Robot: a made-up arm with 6 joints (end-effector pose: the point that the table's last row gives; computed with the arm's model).
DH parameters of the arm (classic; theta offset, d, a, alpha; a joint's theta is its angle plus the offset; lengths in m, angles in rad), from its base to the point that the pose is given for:
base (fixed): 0.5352 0 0.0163 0
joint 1: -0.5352 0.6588 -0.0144 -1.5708
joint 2: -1.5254 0 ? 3.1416
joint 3: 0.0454 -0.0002 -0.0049 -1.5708
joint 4: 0 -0.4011 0.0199 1.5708
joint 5: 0 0.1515 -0.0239 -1.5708
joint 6: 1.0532 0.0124 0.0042 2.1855
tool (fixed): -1.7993 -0.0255 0 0
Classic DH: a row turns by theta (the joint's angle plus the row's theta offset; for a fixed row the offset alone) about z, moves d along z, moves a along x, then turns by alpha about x.
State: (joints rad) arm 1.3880 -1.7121 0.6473 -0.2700 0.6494 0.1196
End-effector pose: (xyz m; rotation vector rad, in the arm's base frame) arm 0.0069 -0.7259 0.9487 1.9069 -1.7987 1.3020
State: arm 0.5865 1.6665 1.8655 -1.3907 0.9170 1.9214
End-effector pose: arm 0.7619 0.4932 0.4995 0.2232 0.3406 -0.4824
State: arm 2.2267 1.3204 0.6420 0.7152 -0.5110 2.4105
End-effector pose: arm -0.3845 0.7238 0.6178 1.8167 2.2629 -0.4629
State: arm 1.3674 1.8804 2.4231 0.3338 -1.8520 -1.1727
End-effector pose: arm 0.2647 0.6929 0.7703 0.3840 1.8704 -0.1408
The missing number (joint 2, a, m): 0.4738
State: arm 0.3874 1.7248 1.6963 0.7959 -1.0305 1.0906
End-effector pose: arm 0.7940 0.2224 0.6783 -1.6741 1.1873 -0.4166
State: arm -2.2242 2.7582 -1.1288 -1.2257 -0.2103 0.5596
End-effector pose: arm 0.0024 0.0469 0.5701 -1.1231 -0.6567 -0.7996
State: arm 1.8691 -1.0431 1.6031 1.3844 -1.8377 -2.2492
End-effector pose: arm 0.2429 -0.8001 0.9773 -2.1957 -0.7268 -0.5980
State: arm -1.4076 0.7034 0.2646 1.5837 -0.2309 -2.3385
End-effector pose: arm 0.1543 -0.6863 0.9777 1.6812 -0.1166 -1.3658
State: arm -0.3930 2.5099 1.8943 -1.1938 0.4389 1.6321
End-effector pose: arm 0.4329 -0.2071 -0.1017 0.1725 1.0638 -0.9820
